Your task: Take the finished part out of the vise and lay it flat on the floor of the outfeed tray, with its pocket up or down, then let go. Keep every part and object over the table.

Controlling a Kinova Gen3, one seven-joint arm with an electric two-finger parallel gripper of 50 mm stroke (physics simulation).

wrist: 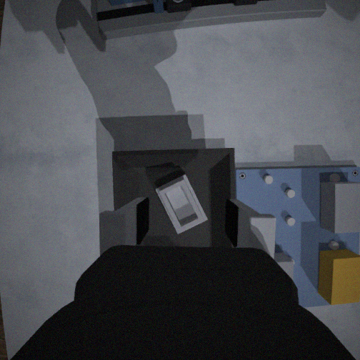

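Observation:
The finished part (182, 204), a light grey block, is in the dark outfeed tray (127, 187) in the wrist view, turned at an angle to the tray walls. Its rectangular pocket faces up. It looks to rest on the tray floor, with a dark side face showing at its upper left; a slight tilt cannot be ruled out. My gripper (186, 214) is open and empty, its fingers wide apart on the left and right above the tray, clear of the part. The tray's near end is hidden behind the gripper. The vise cannot be made out for certain.
A blue plate (260, 200) with small pegs is right of the tray; a grey block (345, 207) and a yellow block (345, 276) stand on it. A long grey base (215, 21) with a black rail and blue parts crosses the top edge.

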